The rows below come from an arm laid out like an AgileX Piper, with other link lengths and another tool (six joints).
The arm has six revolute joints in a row. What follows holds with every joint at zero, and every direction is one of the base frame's. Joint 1 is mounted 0.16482 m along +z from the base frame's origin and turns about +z. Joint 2 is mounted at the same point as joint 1 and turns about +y. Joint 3 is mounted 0.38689 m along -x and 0.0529 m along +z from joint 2 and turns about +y. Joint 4 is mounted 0.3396 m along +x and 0.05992 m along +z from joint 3 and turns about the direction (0.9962, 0, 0.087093). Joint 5 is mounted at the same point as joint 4 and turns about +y. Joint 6 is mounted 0.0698 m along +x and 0.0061 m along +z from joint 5 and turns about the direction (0.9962, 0, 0.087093). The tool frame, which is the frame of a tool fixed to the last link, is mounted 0.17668 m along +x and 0.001 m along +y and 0.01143 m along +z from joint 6; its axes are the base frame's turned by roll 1.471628, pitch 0.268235 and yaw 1.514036 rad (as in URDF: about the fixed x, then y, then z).
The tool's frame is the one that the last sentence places.
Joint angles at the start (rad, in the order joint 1, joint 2, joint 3, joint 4, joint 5, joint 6): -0.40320 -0.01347 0.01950 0.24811 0.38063 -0.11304
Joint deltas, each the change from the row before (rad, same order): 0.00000 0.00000 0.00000 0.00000 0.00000 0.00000; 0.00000 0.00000 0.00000 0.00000 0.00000 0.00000; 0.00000 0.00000 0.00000 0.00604 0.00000 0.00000; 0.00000 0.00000 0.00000 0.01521 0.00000 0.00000; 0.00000 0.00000 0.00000 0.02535 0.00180 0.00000; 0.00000 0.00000 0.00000 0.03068 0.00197 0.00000; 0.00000 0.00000 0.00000 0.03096 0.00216 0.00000; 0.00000 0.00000 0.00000 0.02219 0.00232 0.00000; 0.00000 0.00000 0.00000 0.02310 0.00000 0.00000
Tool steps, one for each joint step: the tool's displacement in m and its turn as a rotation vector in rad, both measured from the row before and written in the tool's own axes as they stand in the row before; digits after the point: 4 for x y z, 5 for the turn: 0.0000 0.0000 0.0000 0.00000 0.00000 0.00000; 0.0000 0.0000 0.0000 0.00000 0.00000 0.00000; 0.0005 0.0002 0.0000 -0.00067 0.00208 0.00563; 0.0013 0.0006 0.0000 -0.00168 0.00524 0.01418; 0.0024 0.0005 -0.0001 -0.00114 0.00942 0.02357; 0.0029 0.0007 -0.0001 -0.00159 0.01138 0.02852; 0.0030 0.0007 -0.0001 -0.00147 0.01160 0.02875; 0.0022 0.0003 -0.0001 -0.00036 0.00865 0.02056; 0.0021 0.0009 -0.0001 -0.00262 0.00812 0.02147
